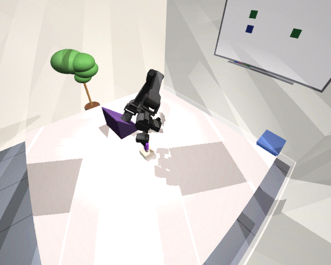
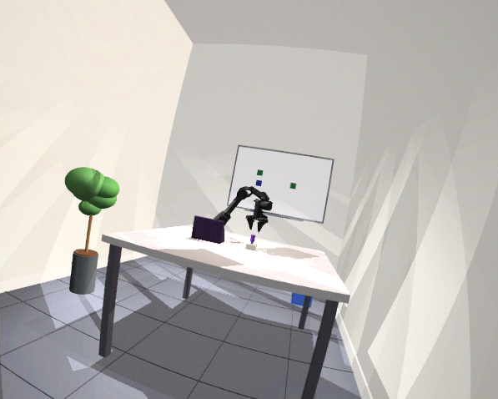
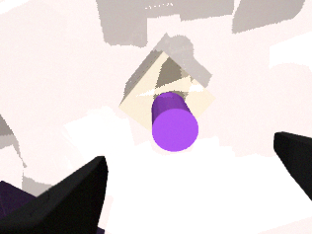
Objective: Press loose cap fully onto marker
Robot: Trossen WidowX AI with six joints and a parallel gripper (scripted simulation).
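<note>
Right now the purple cap is 5 cm below my gripper tip.
</note>
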